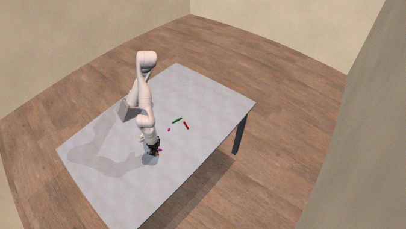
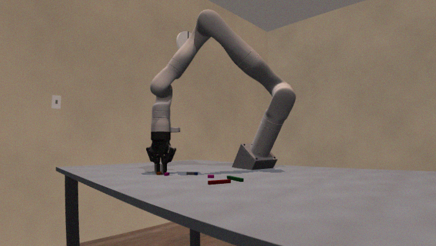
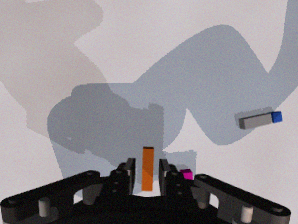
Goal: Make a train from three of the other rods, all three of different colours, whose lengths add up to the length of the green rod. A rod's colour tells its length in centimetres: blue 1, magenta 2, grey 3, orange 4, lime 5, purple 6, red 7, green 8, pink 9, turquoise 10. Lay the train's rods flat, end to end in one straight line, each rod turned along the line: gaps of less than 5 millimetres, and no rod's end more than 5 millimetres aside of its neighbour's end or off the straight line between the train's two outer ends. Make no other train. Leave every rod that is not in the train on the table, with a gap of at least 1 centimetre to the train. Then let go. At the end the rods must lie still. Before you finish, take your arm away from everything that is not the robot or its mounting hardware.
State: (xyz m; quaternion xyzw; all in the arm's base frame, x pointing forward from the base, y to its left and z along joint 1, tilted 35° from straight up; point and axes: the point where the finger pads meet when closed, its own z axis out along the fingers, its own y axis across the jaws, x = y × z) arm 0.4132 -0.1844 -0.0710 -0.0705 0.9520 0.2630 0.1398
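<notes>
Right now the orange rod is 20 mm below my hand. Round my hand: grey rod: 90 mm to the left, 70 mm behind, 20 mm below; red rod: 300 mm to the left, 20 mm below, 20 mm ahead; blue rod: 110 mm to the left, 80 mm behind, 20 mm below.
</notes>
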